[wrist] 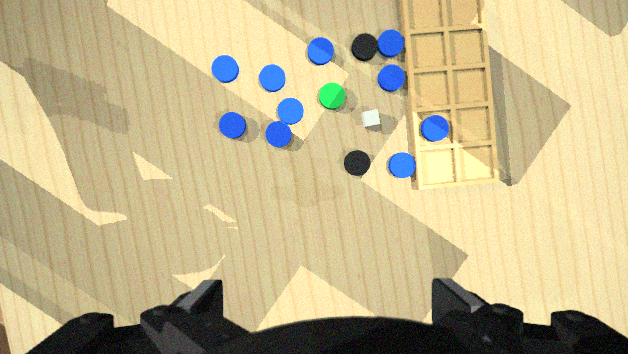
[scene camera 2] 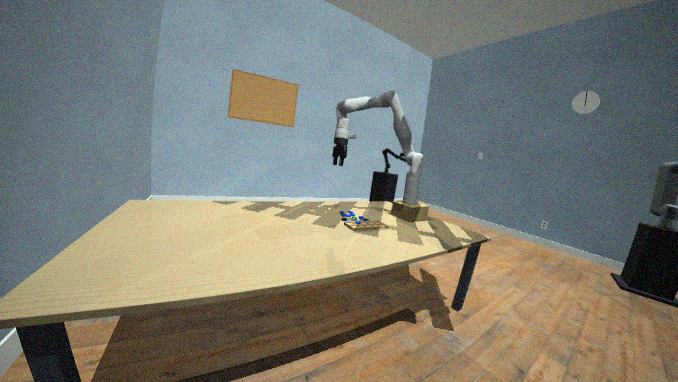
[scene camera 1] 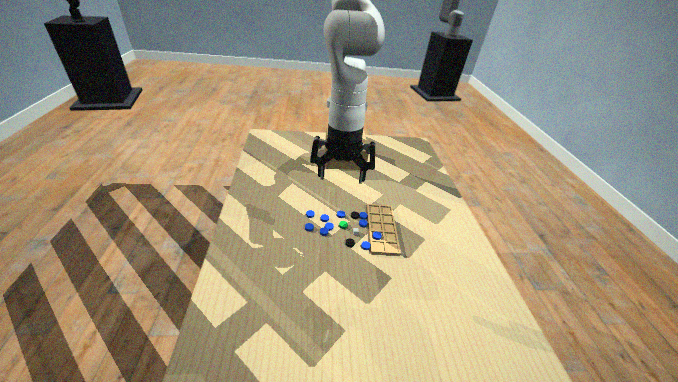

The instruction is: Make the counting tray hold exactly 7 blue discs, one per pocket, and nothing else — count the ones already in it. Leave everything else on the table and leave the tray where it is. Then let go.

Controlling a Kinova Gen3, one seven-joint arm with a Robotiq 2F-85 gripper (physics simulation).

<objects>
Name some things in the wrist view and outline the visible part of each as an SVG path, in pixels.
My gripper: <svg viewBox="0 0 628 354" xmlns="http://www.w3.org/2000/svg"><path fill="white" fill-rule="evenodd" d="M628 338L596 317L577 310L552 312L550 314L550 325L524 322L524 313L521 310L502 303L489 304L476 293L463 288L452 278L434 278L432 280L432 324L382 316L334 316L289 322L251 333L223 316L222 280L204 279L192 291L180 295L172 304L159 305L140 314L140 324L114 327L114 316L112 314L86 313L66 322L25 354L628 354Z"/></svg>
A wooden counting tray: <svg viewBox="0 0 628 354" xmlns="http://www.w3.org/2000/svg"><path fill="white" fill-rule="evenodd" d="M399 0L402 37L404 39L403 50L412 154L416 164L414 170L415 189L426 190L499 183L485 1ZM427 117L440 115L447 120L449 131L444 139L431 142L422 136L421 124Z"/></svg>
</objects>
